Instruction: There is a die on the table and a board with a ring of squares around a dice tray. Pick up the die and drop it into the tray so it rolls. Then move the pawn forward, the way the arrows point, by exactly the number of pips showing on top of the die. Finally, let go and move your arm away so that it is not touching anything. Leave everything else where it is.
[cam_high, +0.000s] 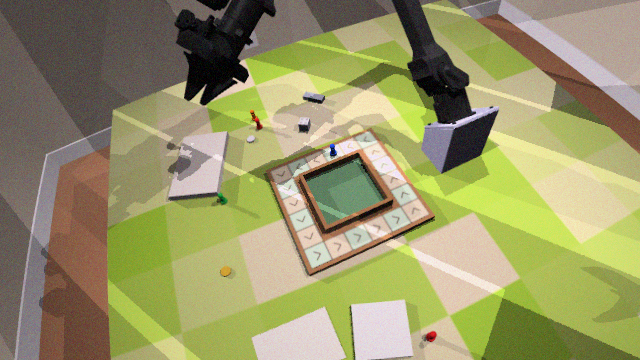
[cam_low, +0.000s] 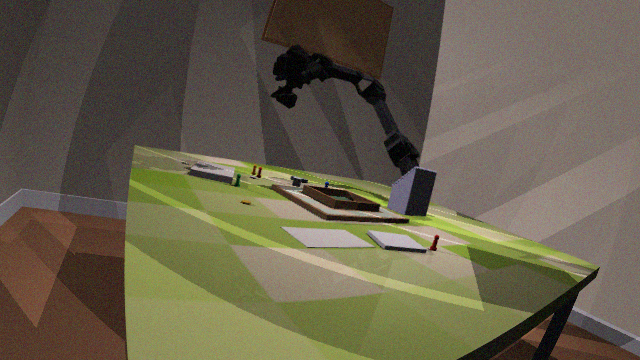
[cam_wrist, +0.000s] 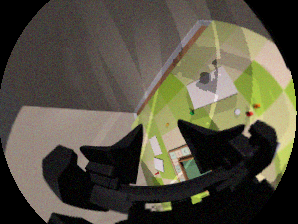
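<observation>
The white die is 27 cm below my gripper tip, 19 cm behind it and 14 cm to the right of it. Also, from my gripper tip: green pawn 26 cm below, 5 cm ahead, 2 cm to the left; white slab 27 cm below, 11 cm to the right, 10 cm ahead; white disc 28 cm below, 15 cm to the right, 5 cm behind.
</observation>
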